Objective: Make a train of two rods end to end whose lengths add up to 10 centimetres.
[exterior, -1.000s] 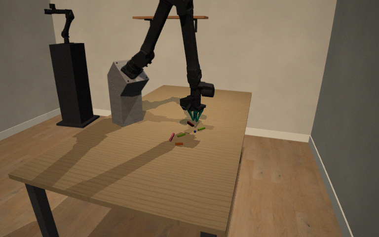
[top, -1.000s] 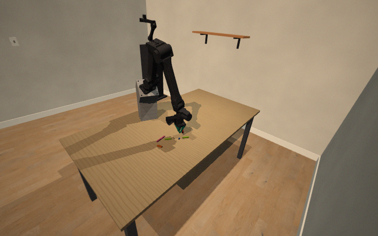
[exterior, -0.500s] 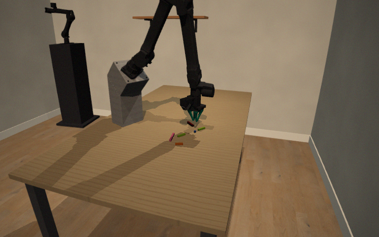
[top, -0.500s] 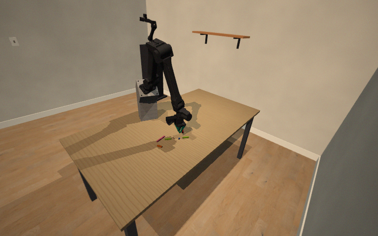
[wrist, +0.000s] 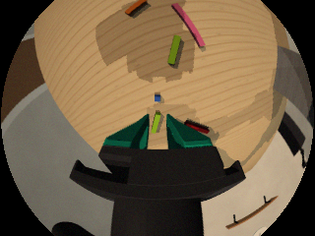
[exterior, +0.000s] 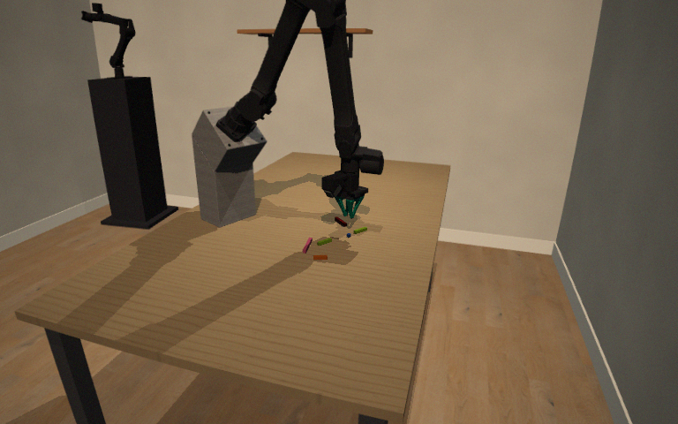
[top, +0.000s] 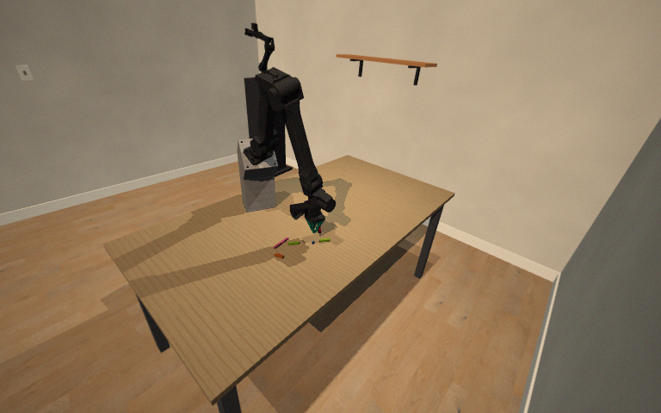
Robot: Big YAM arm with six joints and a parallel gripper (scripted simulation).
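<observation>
The blue rod is 7 cm below my hand. Round my hand: pink rod 11 cm behind, 10 cm to the right, 7 cm below; orange rod 6 cm behind, 17 cm to the right, 7 cm below; red rod 4 cm behind, 11 cm to the left, 7 cm below.
</observation>
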